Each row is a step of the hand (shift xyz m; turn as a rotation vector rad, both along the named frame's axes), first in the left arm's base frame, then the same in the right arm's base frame.
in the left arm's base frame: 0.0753 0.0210 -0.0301 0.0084 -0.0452 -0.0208
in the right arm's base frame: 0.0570 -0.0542 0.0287 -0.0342 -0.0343 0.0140
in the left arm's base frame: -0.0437 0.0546 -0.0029 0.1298 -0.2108 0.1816
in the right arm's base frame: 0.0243 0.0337 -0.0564 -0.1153 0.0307 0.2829
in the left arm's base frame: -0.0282 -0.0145 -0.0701 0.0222 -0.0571 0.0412
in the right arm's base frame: -0.0264 -0.0497 -0.0525 -0.0378 0.0077 0.0629
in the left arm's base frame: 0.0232 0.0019 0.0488 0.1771 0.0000 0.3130
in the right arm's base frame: 0.0132 0.0306 0.0426 0.0886 0.1794 0.2988
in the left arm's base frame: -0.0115 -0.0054 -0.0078 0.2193 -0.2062 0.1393
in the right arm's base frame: -0.0105 -0.0027 -0.0102 -0.0649 -0.0450 0.3221
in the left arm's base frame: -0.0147 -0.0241 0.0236 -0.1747 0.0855 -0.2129
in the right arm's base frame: -0.0284 0.0196 0.0126 -0.0149 -0.0721 -0.2788
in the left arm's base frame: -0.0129 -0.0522 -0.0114 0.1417 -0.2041 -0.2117
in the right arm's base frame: -0.0513 -0.0186 0.0068 -0.1001 -0.3019 0.0732
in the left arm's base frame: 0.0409 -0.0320 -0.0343 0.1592 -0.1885 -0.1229
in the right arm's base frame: -0.0061 -0.0570 0.0243 -0.0785 -0.2313 0.1278
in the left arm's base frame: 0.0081 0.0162 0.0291 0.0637 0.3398 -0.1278
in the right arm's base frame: 0.0178 0.0252 0.0148 0.3251 -0.0387 -0.1693
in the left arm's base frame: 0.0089 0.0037 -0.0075 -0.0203 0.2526 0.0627
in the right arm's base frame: 0.0078 -0.0094 0.0007 0.2055 0.1347 -0.0882
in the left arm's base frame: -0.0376 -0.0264 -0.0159 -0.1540 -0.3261 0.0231
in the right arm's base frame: -0.0419 -0.0034 -0.0245 -0.3590 -0.0029 0.0411
